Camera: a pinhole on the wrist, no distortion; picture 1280 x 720 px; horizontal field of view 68.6 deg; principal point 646.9 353.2 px. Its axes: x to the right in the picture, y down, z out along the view. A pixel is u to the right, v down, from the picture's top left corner.
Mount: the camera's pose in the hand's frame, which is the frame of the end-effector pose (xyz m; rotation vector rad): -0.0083 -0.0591 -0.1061 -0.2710 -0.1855 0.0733
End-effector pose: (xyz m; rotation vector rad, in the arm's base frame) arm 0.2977 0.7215 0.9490 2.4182 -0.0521 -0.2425
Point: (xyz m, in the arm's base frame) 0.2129 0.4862 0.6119
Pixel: 825.2 111.3
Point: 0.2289 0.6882 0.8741
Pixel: 619.4 264.5
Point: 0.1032 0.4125 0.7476
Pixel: 617.4 391.8
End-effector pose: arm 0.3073 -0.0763 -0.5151 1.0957 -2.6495 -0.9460
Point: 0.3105 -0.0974 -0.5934
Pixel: 1014.4 58.9
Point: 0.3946 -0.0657 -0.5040
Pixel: 126.9 370.3
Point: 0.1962 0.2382 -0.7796
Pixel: 669.3 350.2
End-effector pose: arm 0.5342 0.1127 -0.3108 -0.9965 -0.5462 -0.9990
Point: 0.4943 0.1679 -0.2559
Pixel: 864.8 135.9
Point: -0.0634 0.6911 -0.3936
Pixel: outside the picture
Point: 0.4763 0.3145 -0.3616
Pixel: 348.0 354.6
